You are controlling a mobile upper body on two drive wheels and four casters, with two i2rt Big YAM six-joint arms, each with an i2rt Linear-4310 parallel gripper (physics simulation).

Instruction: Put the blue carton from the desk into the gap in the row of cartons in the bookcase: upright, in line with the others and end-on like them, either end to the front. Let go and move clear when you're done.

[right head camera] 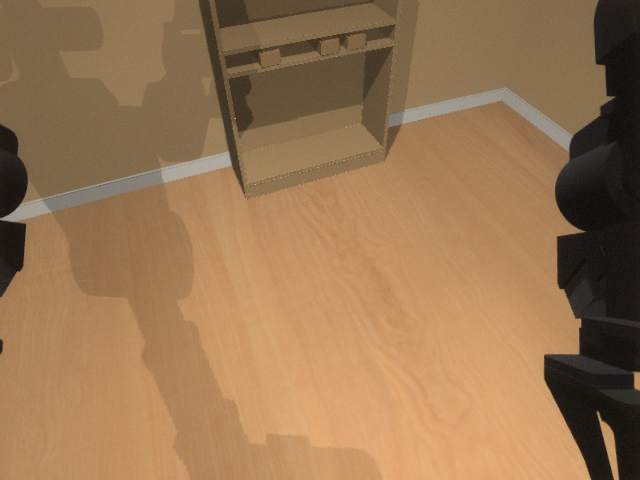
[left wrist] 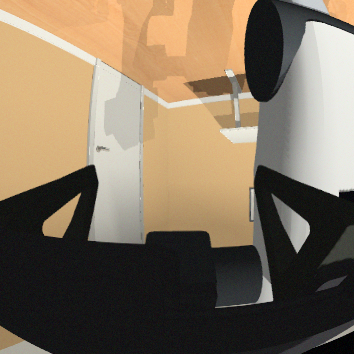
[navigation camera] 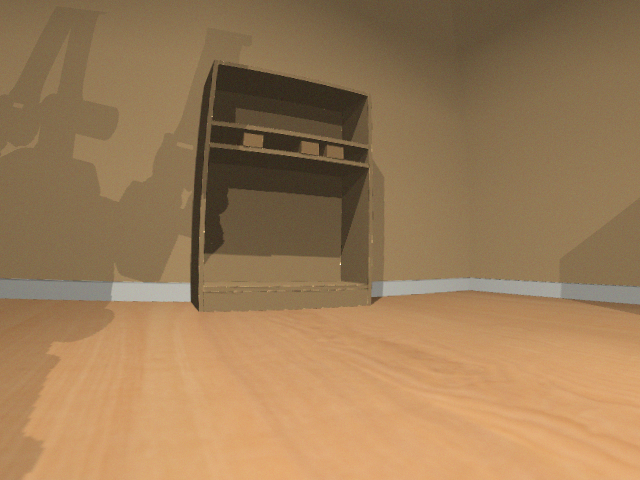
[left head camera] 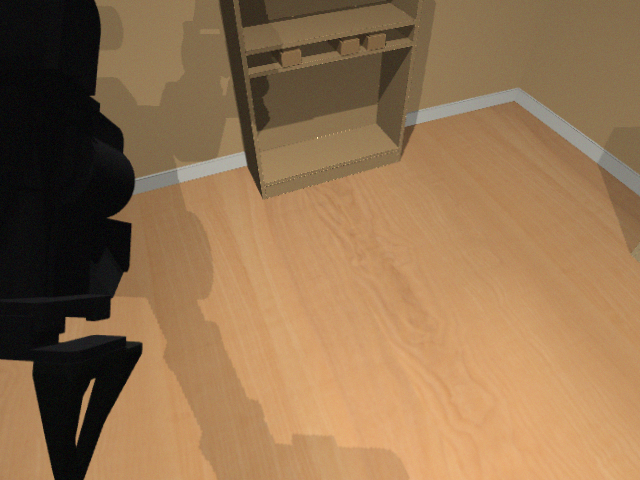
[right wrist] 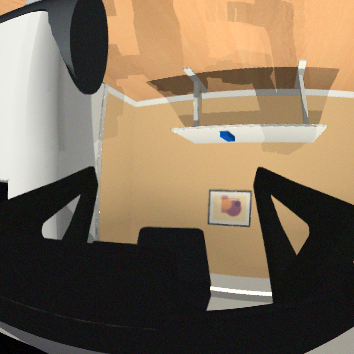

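Note:
The blue carton [right wrist: 227,136] lies far off on the white desk [right wrist: 280,134] [left wrist: 242,134] in the right wrist view; it is small there. The bookcase [left head camera: 330,174] [right head camera: 315,174] [navigation camera: 284,299] stands against the wall. On its narrow middle shelf are a brown carton [left head camera: 291,56] [right head camera: 269,56] [navigation camera: 253,139] at the left and two more, a middle one [left head camera: 349,46] [right head camera: 329,46] [navigation camera: 309,148] and a right one [left head camera: 375,41] [right head camera: 356,41] [navigation camera: 334,151]. The wide gap is between the left and middle ones. My left gripper [left wrist: 175,173] and right gripper [right wrist: 176,172] are open and empty, far from both.
A door [left wrist: 117,150] shows in the left wrist view. A framed picture [right wrist: 229,208] hangs on the wall beyond the desk. A shelf board [navigation camera: 289,135] runs close above the cartons. Wood floor [navigation camera: 336,387] lies between me and the bookcase. Arm shadows fall on floor and wall.

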